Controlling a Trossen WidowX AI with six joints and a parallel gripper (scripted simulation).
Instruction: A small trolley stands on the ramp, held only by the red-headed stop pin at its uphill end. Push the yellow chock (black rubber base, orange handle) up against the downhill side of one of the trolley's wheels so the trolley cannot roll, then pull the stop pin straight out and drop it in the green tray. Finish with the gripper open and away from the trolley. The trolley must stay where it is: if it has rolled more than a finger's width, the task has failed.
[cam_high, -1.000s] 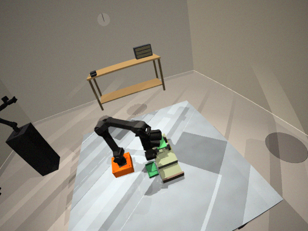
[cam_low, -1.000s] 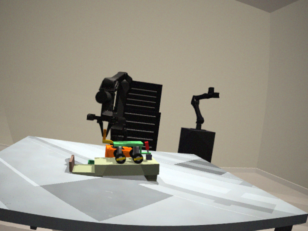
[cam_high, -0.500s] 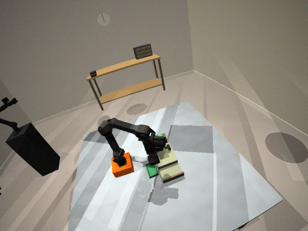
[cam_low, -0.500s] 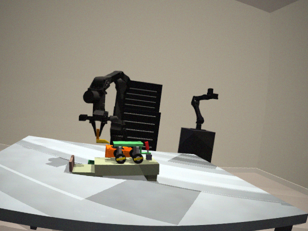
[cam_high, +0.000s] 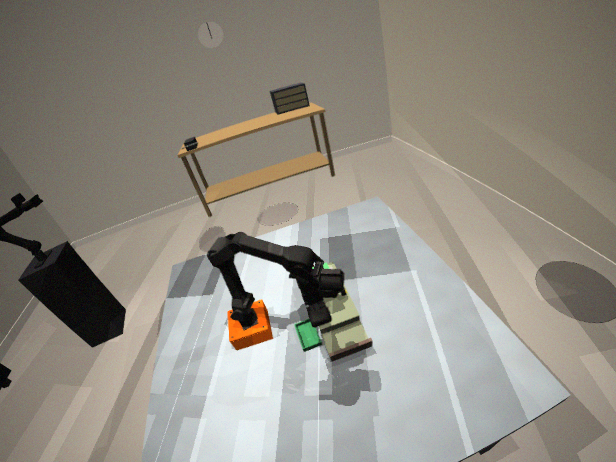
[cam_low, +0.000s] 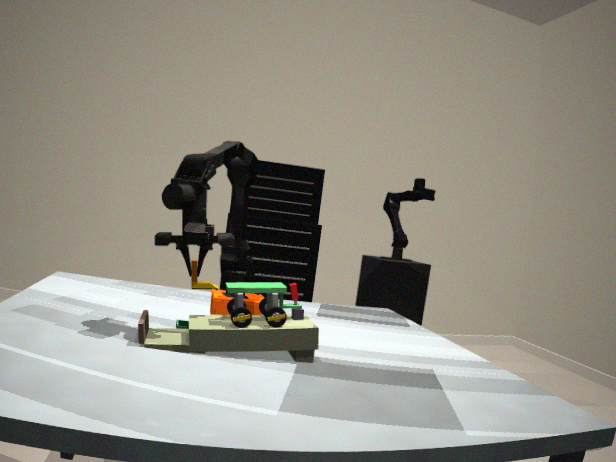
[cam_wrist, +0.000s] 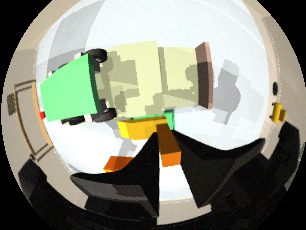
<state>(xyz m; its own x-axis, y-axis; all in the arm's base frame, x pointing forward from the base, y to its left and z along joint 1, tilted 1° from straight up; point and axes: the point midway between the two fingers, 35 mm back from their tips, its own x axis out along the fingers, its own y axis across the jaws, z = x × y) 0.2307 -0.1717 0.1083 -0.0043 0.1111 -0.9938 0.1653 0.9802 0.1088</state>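
My gripper tip is now 230 mm to the right of the red-headed stop pin, 90 mm short of it and 20 mm above it. Also, from my gripper tip: green-topped trolley (130 mm to the left, 90 mm ahead, 40 mm below); yellow chock (20 mm to the left, 10 mm below); green tray (160 mm below, 50 mm behind, 40 mm to the left).
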